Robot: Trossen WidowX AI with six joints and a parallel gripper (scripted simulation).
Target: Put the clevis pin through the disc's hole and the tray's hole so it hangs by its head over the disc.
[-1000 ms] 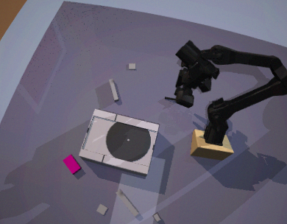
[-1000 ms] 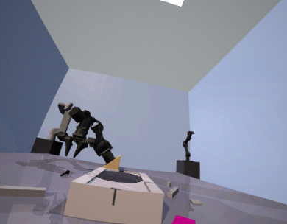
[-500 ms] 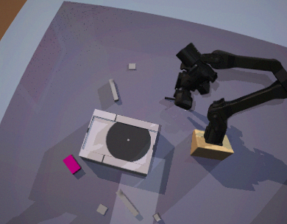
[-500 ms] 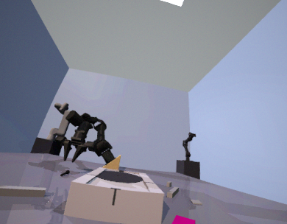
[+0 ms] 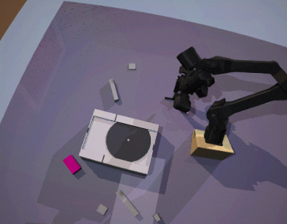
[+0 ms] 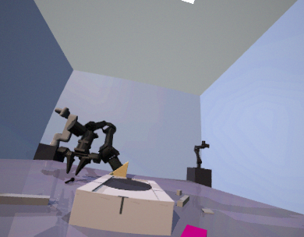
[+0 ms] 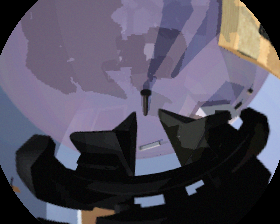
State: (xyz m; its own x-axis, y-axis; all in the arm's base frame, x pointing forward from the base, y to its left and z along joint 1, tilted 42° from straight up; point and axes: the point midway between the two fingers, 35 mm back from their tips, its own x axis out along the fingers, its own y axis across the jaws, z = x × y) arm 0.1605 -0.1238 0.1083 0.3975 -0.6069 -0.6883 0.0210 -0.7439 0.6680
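Right now my gripper tip is 1 cm short of the clevis pin and 2 cm above it. Round my gripper tip: grey bar: 8 cm ahead, 45 cm to the left, 2 cm below; then rimmed tray: 16 cm ahead, 24 cm to the left, 1 cm above; then dark aluminium disc: 13 cm ahead, 23 cm to the left, 3 cm above.
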